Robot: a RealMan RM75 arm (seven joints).
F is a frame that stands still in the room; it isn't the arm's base.
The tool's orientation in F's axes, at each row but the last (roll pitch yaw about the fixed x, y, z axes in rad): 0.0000 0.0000 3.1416; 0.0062 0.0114 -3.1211; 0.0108 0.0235 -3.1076; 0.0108 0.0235 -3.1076; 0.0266 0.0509 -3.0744; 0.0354 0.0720 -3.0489; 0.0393 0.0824 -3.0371; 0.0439 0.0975 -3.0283; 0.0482 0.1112 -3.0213; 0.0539 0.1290 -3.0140
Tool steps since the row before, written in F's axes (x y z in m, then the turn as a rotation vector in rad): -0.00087 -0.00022 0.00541 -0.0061 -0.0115 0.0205; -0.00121 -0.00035 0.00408 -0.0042 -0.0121 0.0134; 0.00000 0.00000 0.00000 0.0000 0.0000 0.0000; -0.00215 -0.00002 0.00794 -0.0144 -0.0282 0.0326; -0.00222 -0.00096 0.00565 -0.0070 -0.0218 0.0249; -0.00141 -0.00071 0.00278 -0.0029 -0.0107 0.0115; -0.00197 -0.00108 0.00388 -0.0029 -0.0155 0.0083; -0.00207 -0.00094 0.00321 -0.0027 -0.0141 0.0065; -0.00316 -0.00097 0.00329 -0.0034 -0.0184 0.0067; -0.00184 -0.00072 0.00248 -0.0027 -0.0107 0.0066
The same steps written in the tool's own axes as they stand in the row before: 0.00087 0.00022 0.00541 0.0061 0.0115 0.0205; 0.00117 0.00035 0.00409 0.0043 0.0121 0.0134; 0.00000 0.00000 0.00000 0.0000 0.0000 0.0000; 0.00196 0.00003 0.00799 0.0146 0.0280 0.0327; 0.00199 0.00096 0.00574 0.0072 0.0219 0.0247; 0.00127 0.00068 0.00286 0.0030 0.0108 0.0114; 0.00175 0.00103 0.00400 0.0038 0.0154 0.0080; 0.00184 0.00085 0.00337 0.0036 0.0140 0.0063; 0.00287 0.00076 0.00360 0.0048 0.0182 0.0064; 0.00158 0.00063 0.00268 0.0032 0.0106 0.0065
